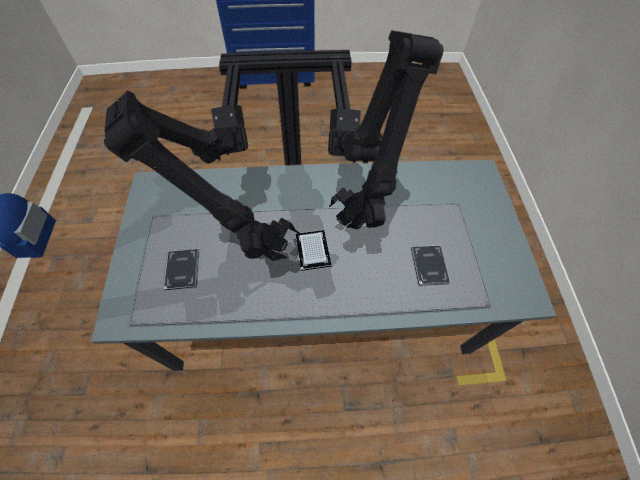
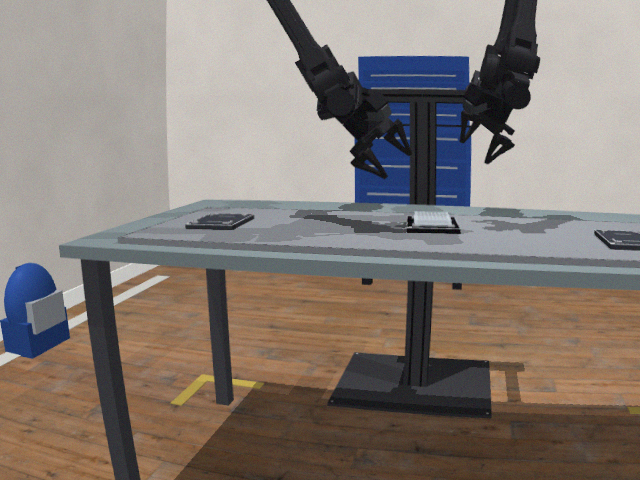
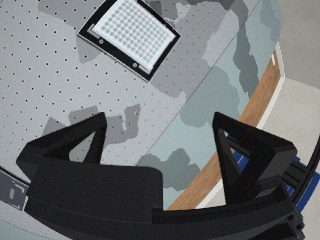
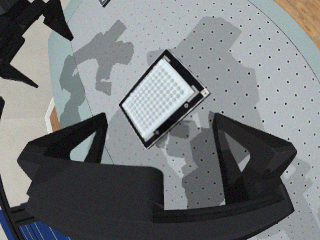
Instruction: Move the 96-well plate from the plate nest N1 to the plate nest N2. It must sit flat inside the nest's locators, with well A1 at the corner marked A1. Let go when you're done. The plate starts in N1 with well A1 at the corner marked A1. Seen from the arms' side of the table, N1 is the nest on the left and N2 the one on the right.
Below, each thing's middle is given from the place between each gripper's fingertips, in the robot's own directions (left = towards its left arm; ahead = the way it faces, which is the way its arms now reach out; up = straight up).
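Labels:
I see the white 96-well plate (image 4: pixel 145 107) 70 mm to the left of my right hand (image 2: pixel 398 166), 60 mm behind it and 130 mm below it. The dark fixture (image 4: pixel 181 70) is also 70 mm to the left of my right hand and 60 mm behind it, but 150 mm below it.
My left hand (image 2: pixel 473 152) is 10 cm to the left of the white 96-well plate, 5 cm short of it and 17 cm above it. The dark fixture is 10 cm to the right of my left hand and 5 cm ahead of it, and 18 cm below it.

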